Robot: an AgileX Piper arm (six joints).
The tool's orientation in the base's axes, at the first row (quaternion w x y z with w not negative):
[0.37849 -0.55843 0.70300 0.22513]
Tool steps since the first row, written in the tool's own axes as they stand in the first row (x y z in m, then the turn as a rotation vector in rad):
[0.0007 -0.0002 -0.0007 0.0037 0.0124 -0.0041]
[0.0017 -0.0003 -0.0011 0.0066 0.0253 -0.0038]
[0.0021 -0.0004 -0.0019 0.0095 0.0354 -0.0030]
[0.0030 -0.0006 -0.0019 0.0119 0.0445 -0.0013]
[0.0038 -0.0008 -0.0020 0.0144 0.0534 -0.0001]
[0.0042 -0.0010 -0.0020 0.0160 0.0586 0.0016]
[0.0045 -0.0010 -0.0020 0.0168 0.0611 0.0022]
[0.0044 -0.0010 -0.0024 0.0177 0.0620 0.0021]
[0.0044 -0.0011 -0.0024 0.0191 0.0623 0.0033]
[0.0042 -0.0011 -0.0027 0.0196 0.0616 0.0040]
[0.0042 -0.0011 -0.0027 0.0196 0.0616 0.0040]
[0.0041 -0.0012 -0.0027 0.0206 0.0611 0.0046]
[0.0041 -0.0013 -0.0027 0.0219 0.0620 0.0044]
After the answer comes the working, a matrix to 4 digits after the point.
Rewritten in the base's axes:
[-0.0001 -0.0010 -0.0001 -0.0133 -0.0019 -0.0017]
[-0.0002 -0.0019 -0.0006 -0.0258 0.0001 -0.0055]
[-0.0003 -0.0028 -0.0004 -0.0355 0.0017 -0.0094]
[-0.0002 -0.0034 -0.0011 -0.0440 0.0040 -0.0133]
[-0.0001 -0.0040 -0.0017 -0.0523 0.0058 -0.0169]
[0.0000 -0.0043 -0.0020 -0.0570 0.0075 -0.0197]
[0.0000 -0.0045 -0.0022 -0.0593 0.0081 -0.0210]
[-0.0001 -0.0048 -0.0019 -0.0602 0.0077 -0.0217]
[0.0000 -0.0048 -0.0019 -0.0603 0.0078 -0.0236]
[-0.0001 -0.0049 -0.0015 -0.0595 0.0078 -0.0243]
[-0.0001 -0.0049 -0.0015 -0.0595 0.0078 -0.0243]
[0.0000 -0.0048 -0.0014 -0.0589 0.0075 -0.0254]
[0.0001 -0.0049 -0.0014 -0.0600 0.0068 -0.0264]

The tool's axes in the first row as the columns of a matrix, in the base's axes (rounded; the answer above uses it unrounded):
[-0.0898 -0.9556 0.2807]
[-0.6147 0.2749 0.7393]
[-0.7836 -0.1062 -0.6121]

